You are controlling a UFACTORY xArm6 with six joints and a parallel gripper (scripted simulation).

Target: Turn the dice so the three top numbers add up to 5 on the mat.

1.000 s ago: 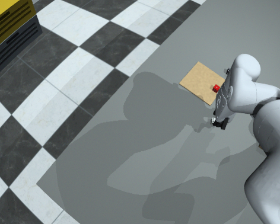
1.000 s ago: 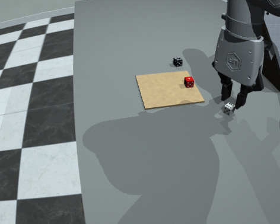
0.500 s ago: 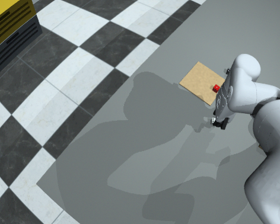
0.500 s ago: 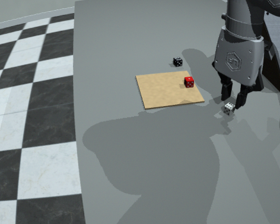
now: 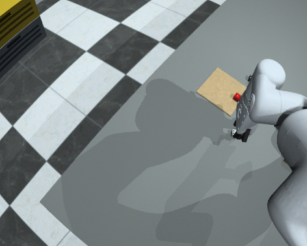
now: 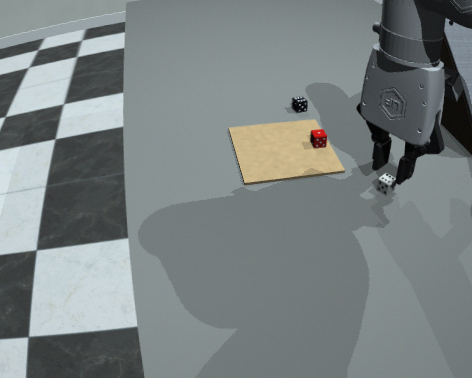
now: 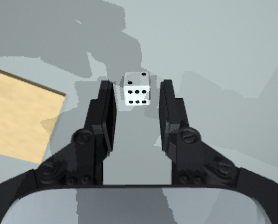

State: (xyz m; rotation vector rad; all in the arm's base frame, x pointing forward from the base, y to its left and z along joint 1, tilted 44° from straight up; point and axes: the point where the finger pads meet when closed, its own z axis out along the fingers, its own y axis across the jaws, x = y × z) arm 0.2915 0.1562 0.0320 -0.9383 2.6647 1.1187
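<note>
The white die is 40 mm below my hand and 10 mm ahead of it. The rest, counted from my hand: red die: 110 mm to the right, 80 mm ahead, 30 mm below; then tan mat: 130 mm ahead, 100 mm to the right, 40 mm below; then black die: 220 mm to the right, 80 mm ahead, 40 mm below.
</note>
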